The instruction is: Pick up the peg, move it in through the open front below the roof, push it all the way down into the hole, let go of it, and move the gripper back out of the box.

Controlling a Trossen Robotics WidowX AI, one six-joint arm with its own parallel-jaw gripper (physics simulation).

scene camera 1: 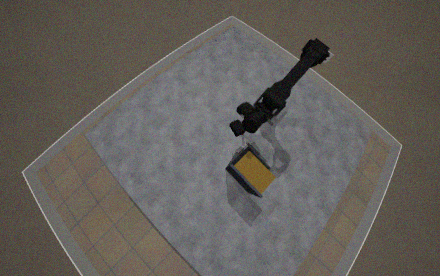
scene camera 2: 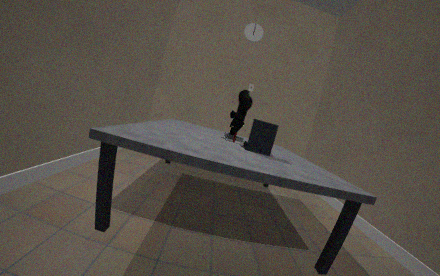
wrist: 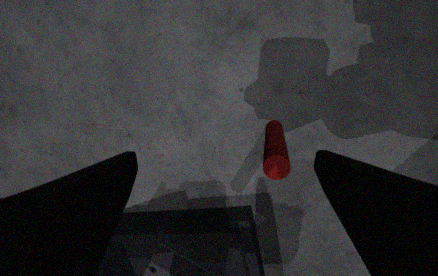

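Pixels of known places: gripper, fingertip midpoint: (scene camera 2: 235, 130) (wrist: 227, 159); arm's base, origin of the base link: (scene camera 2: 232, 134).
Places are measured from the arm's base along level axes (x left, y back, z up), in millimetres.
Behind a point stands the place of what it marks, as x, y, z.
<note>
The red peg (scene camera 2: 235, 137) @(34, -217, 7) (wrist: 276, 147) @(23, -210, 36) stands upright on the table; in scene camera 1 it does not show. My gripper (scene camera 1: 241, 119) (wrist: 227, 159) @(21, -234, 55) is open and empty, above the table near the peg. In the wrist view the peg shows between the fingertips, right of the middle and closer to the right finger. The dark box (scene camera 1: 242, 181) @(200, -400, 115) (scene camera 2: 263, 137) @(206, -399, 72) (wrist: 187, 220) @(110, -297, -14) with a yellow roof (scene camera 1: 255, 172) @(197, -349, 169) stands beside the peg. In the wrist view, part of the pale block (wrist: 161, 262) @(153, -329, -2) with the hole shows inside the box at the bottom edge, partly cut off.
The arm reaches from its base (scene camera 1: 316, 51) over the grey table (scene camera 1: 165, 125) @(-270, -523, -33) (scene camera 2: 165, 145) @(-221, -840, -33). The box walls and roof stand close to the peg and the gripper. Shadows of the arm and box lie on the table top.
</note>
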